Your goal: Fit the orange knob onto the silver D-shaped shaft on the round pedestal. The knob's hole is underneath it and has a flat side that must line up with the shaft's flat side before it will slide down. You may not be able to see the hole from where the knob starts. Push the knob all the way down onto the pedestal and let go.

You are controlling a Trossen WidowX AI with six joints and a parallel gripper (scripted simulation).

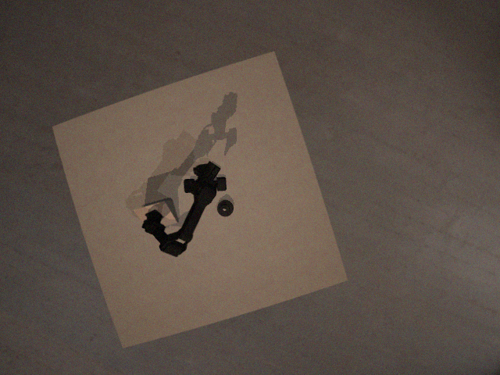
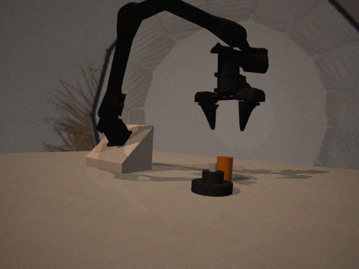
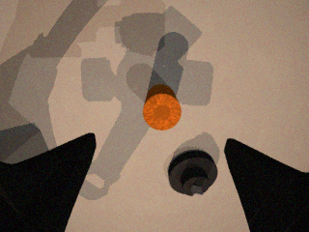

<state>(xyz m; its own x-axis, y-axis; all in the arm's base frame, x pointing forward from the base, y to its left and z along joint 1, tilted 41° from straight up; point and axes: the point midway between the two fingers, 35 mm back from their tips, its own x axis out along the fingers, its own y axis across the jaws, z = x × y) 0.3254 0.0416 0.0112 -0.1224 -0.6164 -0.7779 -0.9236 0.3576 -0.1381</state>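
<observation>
The orange knob is 80 mm below my gripper tip. Round my gripper tip: black round pedestal 10 mm ahead, 140 mm to the right, 100 mm below.
</observation>
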